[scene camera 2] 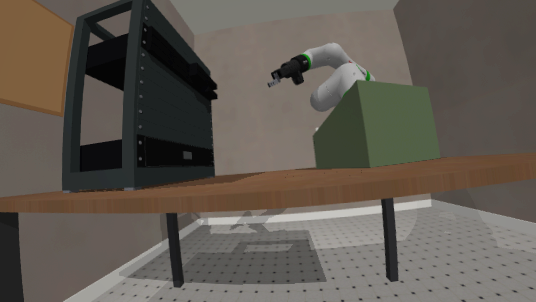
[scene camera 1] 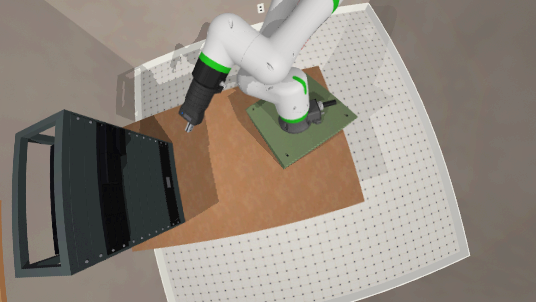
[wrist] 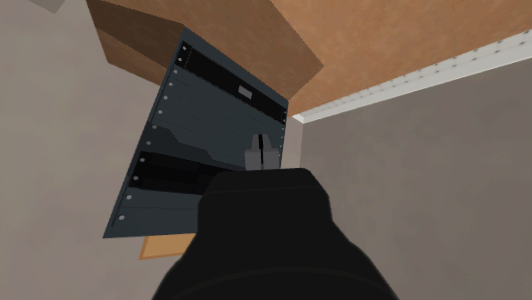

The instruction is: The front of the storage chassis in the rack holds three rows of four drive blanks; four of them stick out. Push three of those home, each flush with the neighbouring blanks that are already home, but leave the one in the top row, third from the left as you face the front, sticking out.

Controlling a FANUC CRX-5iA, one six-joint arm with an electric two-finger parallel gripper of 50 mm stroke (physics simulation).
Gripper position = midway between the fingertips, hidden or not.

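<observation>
You can see the gripper (scene camera 1: 188, 130) here, and the wrist view has the gripper (wrist: 260, 143) too. Then there's a dark rack (scene camera 2: 167, 136). Scene camera 1 gives you the rack (scene camera 1: 111, 188) as well, and so does the wrist view, with the rack (wrist: 208, 108) visible there.
</observation>
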